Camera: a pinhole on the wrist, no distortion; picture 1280 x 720 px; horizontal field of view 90.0 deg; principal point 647.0 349.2 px. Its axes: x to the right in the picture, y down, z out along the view. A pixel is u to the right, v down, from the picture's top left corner.
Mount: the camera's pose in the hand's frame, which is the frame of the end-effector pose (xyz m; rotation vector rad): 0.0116 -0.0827 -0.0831 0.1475 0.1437 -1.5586
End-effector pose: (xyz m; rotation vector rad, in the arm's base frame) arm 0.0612 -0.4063 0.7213 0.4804 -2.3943 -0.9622
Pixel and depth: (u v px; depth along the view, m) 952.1 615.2 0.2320
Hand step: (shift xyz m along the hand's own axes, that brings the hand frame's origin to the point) 0.1084 -0.2335 0.1248
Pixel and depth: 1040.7 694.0 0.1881
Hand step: 0.1135 -0.2304 0.0807
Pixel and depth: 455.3 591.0 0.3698
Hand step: 0.1498 -0.0411 0.3012
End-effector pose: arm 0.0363 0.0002 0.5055 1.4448 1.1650 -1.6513
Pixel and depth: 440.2 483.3 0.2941
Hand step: 0.0720 -0.0432 0.2237
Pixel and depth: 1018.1 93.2 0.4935
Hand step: -0.1845 -0.4564 0.3485
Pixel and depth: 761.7 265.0 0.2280
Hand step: -0.0185 -0.1651 0.1333
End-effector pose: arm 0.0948 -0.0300 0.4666 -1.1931 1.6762 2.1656
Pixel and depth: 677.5 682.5 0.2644
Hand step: 0.1489 -0.1429 0.1749
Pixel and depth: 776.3 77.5 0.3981
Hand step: -0.1575 -0.2364 0.2928
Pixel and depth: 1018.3 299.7 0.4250
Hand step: -0.0202 -0.4037 0.2890
